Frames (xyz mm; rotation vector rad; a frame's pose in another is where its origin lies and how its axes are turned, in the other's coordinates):
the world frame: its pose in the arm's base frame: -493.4 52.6 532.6 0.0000 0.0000 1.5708
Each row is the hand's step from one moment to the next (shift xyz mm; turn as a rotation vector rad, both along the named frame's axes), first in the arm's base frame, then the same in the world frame.
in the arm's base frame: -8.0 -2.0 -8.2 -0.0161 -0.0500 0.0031
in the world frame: -2.0 8.0 -8.2 -0.0500 0.0161 0.0031
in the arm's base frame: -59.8 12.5 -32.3 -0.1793 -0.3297 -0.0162
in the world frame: 12.5 59.8 -32.3 -0.3297 0.1793 -0.0162
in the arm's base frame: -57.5 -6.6 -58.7 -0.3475 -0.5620 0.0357
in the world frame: -6.6 57.5 -58.7 -0.5620 0.3475 0.0357
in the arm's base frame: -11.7 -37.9 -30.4 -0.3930 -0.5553 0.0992
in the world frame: -37.9 11.7 -30.4 -0.5553 0.3930 0.0992
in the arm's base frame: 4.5 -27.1 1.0 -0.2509 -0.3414 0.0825
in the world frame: -27.1 -4.5 1.0 -0.3414 0.2509 0.0825
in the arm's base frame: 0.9 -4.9 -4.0 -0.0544 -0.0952 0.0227
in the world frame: -4.9 -0.9 -4.0 -0.0952 0.0544 0.0227
